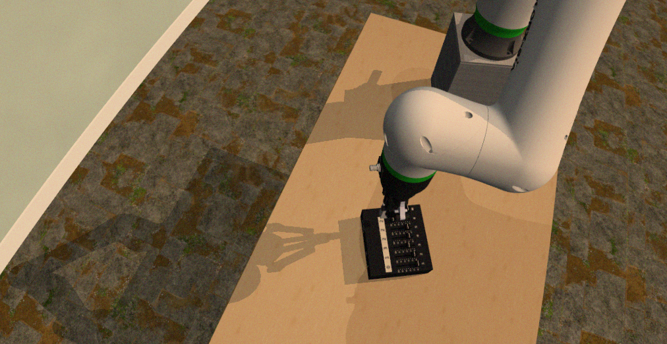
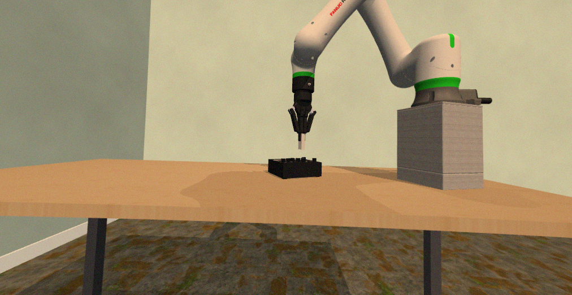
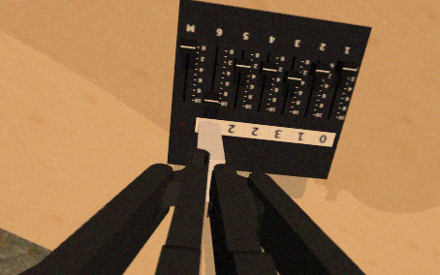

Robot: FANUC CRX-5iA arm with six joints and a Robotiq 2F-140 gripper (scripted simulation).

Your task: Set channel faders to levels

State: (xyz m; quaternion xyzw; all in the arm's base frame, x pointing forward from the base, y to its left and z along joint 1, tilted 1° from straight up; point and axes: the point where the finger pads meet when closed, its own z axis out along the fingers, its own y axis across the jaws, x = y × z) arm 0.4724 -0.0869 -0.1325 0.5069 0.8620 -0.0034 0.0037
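The channel 6 cap lies 7 cm below my hand, 2 cm to the left of it and 1 cm behind it. The rest, counted from my hand: master fader cap: 7 cm below, 5 cm behind, 4 cm to the left; then channel 5 cap: 7 cm below, 6 cm to the left, 1 cm behind; then channel 4 cap: 7 cm to the left, 7 cm below, 1 cm ahead.
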